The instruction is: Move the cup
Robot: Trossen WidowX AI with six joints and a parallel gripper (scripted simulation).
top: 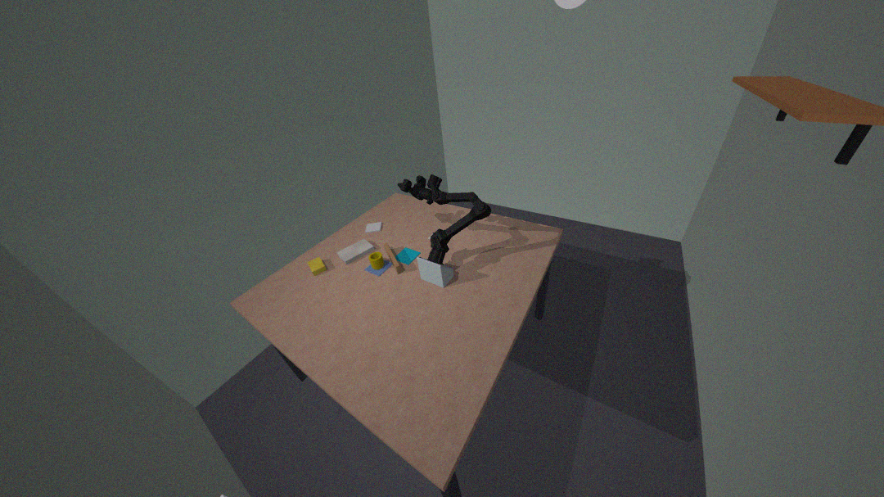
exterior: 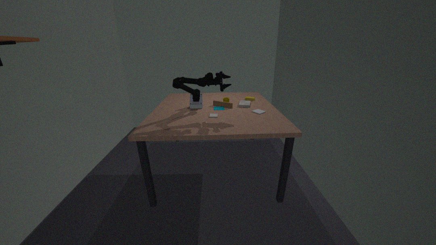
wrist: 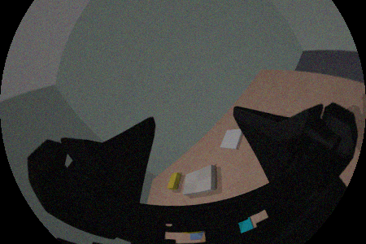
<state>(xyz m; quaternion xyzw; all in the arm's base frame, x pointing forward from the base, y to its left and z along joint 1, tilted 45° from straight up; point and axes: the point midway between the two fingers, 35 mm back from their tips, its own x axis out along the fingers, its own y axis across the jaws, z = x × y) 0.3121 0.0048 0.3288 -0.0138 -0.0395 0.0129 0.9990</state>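
The yellow cup lies 2 cm behind my gripper tip, 32 cm to the left of it and 29 cm below it. From my gripper tip the other things lie so: wooden bar: 6 cm behind, 25 cm to the left, 31 cm below; small white tile: 16 cm behind, 4 cm to the right, 32 cm below; teal pad: 11 cm behind, 18 cm to the left, 33 cm below.
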